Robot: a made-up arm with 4 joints. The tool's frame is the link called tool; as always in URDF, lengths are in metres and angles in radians. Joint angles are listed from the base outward. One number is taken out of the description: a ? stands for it. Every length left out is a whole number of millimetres.
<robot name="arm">
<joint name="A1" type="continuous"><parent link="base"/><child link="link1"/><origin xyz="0 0 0.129" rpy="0 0 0"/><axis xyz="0 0 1"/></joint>
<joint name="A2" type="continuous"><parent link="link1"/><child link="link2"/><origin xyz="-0.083 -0.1 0" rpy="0 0 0"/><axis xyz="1 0 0"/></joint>
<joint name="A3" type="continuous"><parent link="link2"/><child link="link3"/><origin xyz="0 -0.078 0.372" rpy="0 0 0"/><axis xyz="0 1 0"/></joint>
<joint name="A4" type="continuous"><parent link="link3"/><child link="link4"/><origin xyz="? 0 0.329" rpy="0 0 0"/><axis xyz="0 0 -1"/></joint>
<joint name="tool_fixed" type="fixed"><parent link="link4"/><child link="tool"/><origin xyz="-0.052 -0.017 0" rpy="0 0 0"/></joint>
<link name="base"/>
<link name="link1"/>
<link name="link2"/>
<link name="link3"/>
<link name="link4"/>
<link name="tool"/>
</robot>
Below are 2 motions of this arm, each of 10 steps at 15 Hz.
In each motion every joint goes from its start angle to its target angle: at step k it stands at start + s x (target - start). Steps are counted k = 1, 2, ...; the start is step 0. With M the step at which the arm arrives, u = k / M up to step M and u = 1 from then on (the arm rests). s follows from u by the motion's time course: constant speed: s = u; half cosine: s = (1 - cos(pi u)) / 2; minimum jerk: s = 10 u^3 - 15 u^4 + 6 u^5.
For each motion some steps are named. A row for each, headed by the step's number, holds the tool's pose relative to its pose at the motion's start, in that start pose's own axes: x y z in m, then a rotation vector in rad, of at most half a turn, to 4 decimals.
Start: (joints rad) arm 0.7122 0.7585 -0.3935 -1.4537
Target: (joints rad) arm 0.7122 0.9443 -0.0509 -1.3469
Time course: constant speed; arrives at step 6
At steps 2, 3, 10:
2: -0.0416 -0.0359 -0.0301 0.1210 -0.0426 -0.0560
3: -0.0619 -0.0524 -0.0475 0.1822 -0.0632 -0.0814
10: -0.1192 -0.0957 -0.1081 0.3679 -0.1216 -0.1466

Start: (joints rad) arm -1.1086 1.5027 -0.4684 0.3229
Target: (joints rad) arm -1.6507 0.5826 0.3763 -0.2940
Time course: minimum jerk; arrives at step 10
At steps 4, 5, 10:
4: -0.1095 0.1747 0.0002 -0.3023 0.0311 0.2552
5: -0.1725 0.2672 -0.0317 -0.4833 0.0741 0.3409
10: -0.2833 0.4511 -0.2096 -0.9092 0.2853 0.3302

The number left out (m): 0.159
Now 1 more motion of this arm.
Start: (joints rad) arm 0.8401 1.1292 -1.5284 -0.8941
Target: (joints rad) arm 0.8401 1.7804 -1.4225 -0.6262
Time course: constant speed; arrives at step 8
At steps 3, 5, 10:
3: -0.1200 -0.0469 -0.0076 0.0397 0.0149 -0.3442
5: -0.2054 -0.0620 -0.0134 0.0689 0.0229 -0.5733
10: -0.3361 -0.0590 -0.0231 0.1174 0.0318 -0.9161

